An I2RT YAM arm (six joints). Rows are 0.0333 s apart.
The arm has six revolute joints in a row. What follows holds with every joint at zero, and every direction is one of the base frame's.
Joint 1 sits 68.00 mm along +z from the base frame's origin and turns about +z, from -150.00 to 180.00 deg.
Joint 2 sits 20.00 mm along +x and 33.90 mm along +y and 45.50 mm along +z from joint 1 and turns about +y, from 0.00 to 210.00 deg.
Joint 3 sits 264.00 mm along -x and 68.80 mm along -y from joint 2 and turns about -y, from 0.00 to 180.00 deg.
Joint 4 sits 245.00 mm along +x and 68.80 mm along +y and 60.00 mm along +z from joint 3 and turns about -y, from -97.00 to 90.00 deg.
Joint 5 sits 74.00 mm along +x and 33.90 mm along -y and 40.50 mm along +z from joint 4 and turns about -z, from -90.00 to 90.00 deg.
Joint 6 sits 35.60 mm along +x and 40.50 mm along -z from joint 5 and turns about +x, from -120.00 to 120.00 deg.
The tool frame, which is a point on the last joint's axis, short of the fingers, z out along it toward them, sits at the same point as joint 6; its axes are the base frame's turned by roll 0.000, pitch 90.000 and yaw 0.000 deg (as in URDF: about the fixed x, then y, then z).
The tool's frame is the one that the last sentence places.
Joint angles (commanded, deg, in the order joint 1, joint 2, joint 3, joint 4, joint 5, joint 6), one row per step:
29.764 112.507 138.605 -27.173 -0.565 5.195
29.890 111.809 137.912 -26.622 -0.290 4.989
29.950 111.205 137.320 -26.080 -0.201 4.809
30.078 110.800 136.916 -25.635 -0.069 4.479
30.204 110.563 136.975 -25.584 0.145 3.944
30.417 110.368 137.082 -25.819 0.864 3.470
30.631 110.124 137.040 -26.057 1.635 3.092
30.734 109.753 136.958 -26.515 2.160 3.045
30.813 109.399 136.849 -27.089 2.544 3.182
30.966 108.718 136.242 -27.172 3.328 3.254
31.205 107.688 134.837 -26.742 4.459 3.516
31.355 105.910 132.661 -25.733 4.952 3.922
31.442 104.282 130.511 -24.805 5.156 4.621
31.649 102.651 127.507 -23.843 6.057 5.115
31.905 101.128 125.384 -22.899 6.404 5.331
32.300 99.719 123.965 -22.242 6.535 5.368
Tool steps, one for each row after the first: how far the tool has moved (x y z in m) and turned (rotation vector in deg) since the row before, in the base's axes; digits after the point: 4 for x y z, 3 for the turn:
-0.0030 -0.0008 0.0023 0.095 -0.588 -0.146
-0.0025 -0.0010 0.0021 0.120 -0.571 -0.028
-0.0019 -0.0001 0.0015 -0.062 -0.552 -0.005
-0.0020 -0.0003 0.0020 -0.286 -0.567 -0.094
-0.0020 0.0001 0.0015 -0.368 -0.288 -0.513
-0.0020 0.0001 0.0010 -0.338 -0.148 -0.563
-0.0023 -0.0009 0.0012 -0.121 0.126 -0.423
-0.0021 -0.0009 0.0007 -0.045 0.350 -0.304
-0.0031 -0.0011 0.0013 0.063 0.044 -0.631
-0.0035 -0.0010 0.0003 0.268 0.076 -0.890
-0.0061 -0.0029 0.0022 0.686 -0.337 -0.338
-0.0052 -0.0026 0.0010 0.841 -0.034 -0.102
-0.0034 -0.0011 -0.0037 0.245 0.576 -0.683
-0.0052 -0.0015 0.0000 0.382 -0.196 -0.086
-0.0067 -0.0013 0.0024 0.380 -0.530 0.265

